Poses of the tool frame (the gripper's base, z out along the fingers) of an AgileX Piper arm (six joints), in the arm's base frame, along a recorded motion.
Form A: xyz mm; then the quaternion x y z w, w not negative.
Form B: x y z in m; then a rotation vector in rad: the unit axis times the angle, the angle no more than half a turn. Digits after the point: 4 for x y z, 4 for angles.
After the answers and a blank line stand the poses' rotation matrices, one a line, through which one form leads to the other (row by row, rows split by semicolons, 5 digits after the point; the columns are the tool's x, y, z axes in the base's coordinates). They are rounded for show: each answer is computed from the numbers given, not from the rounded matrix.
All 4 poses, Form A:
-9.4 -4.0 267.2 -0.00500 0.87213 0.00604 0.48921
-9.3 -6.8 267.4 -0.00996 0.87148 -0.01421 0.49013
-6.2 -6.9 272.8 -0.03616 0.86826 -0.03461 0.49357
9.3 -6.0 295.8 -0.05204 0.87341 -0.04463 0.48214
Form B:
-0.0094 -0.0040 0.2672 -0.0121 2.1191 0.0147
-0.0093 -0.0068 0.2674 -0.0242 2.1167 -0.0345
-0.0062 -0.0069 0.2728 -0.0877 2.1057 -0.0839
0.0093 -0.0060 0.2958 -0.1268 2.1289 -0.1088

-0.52130 -0.01463 0.85325; -0.00281 0.99988 0.01543; -0.85337 0.00564 -0.52127
-0.51935 -0.00343 0.85455; -0.03129 0.99940 -0.01500; -0.85399 -0.03453 -0.51914
-0.51016 -0.02863 0.85960; -0.09696 0.99499 -0.02441; -0.85460 -0.09580 -0.51038
-0.52967 -0.04787 0.84685; -0.13394 0.99060 -0.02778; -0.83756 -0.12814 -0.53110

